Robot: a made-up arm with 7 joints.
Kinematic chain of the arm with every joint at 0, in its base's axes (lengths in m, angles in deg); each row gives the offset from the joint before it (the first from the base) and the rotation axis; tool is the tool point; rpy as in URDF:
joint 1: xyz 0 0 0.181 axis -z
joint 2: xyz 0 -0.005 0.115 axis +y
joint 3: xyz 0 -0.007 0.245 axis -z
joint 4: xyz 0 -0.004 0.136 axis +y
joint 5: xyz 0 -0.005 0.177 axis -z
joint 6: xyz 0 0 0.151 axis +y
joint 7: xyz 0 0 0.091 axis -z
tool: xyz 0 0 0 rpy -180 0 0
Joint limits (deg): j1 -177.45..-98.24 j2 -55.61..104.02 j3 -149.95..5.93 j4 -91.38..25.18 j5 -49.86..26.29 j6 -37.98..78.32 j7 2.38..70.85
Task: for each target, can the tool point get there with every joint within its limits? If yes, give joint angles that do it. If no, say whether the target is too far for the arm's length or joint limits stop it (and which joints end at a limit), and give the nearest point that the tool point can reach.
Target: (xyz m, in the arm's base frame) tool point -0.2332 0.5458 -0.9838
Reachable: no: too far | nearest point -0.1885 0.4411 -0.1710 | short by 0.821 m
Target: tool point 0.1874 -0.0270 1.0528
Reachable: yes | joints -113.64 -2.53 -61.70 -18.07 -4.86 -23.96 38.38
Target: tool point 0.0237 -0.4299 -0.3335
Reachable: no: joint limits stop it (at a limit: joint 1, joint 2, joint 4, joint 6) | nearest point 0.0555 -0.4819 0.1461 | short by 0.483 m
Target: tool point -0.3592 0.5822 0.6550
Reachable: yes | joints -111.87 62.34 -88.34 11.07 -18.70 37.47 62.30
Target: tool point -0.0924 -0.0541 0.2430
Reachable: no: joint limits stop it (at a limit: joint 1, joint 3, joint 4, joint 6) | nearest point -0.4029 0.2082 0.0533 | short by 0.449 m
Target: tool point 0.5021 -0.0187 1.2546
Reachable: no: too far | nearest point 0.3713 -0.0138 1.0048 | short by 0.282 m
